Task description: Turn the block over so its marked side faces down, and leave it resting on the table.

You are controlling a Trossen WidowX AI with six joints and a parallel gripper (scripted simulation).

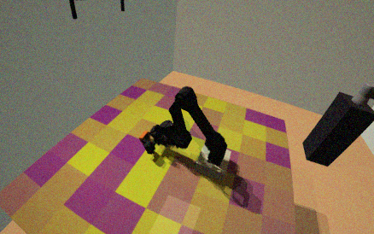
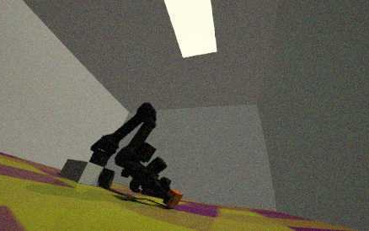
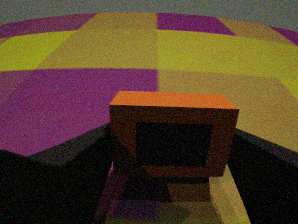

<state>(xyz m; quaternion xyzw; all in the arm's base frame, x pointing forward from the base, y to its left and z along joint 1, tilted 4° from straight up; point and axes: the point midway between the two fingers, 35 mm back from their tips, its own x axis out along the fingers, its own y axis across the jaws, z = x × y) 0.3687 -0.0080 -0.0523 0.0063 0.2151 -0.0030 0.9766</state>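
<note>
Right now the block is 10 mm behind my gripper tip.
</note>
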